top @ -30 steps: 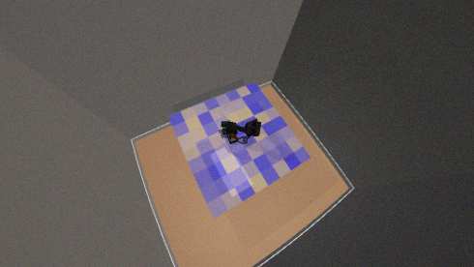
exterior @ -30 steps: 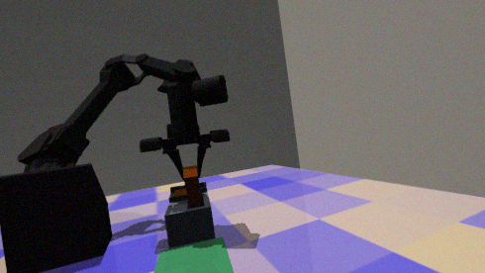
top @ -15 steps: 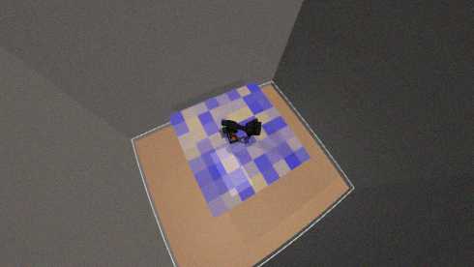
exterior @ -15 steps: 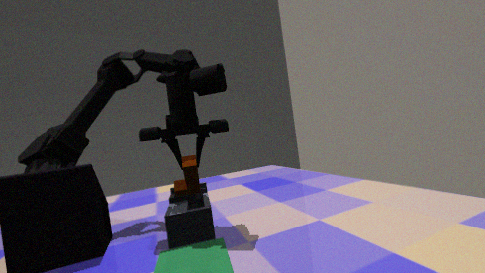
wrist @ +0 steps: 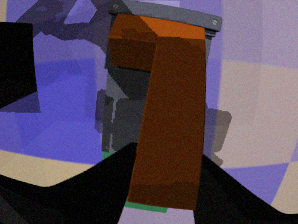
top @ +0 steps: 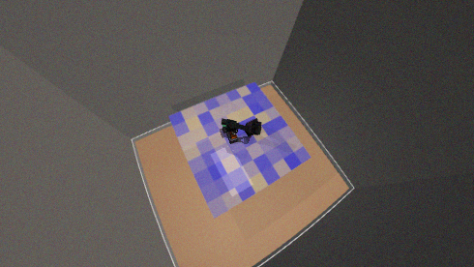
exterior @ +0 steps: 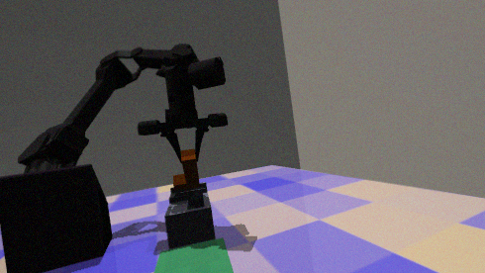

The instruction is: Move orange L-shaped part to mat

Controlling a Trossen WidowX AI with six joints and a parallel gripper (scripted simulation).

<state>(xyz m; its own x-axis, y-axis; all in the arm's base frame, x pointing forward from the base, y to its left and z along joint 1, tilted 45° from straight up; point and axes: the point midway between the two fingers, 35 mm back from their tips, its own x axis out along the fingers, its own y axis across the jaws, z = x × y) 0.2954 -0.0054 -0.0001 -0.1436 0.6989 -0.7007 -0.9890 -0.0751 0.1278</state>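
The green mat lies 20 mm behind my gripper tip, 140 mm to the right of it and 170 mm below it. From my gripper tip the other things lie so: orange L-shaped part: 10 mm behind, 30 mm to the left, 30 mm below.
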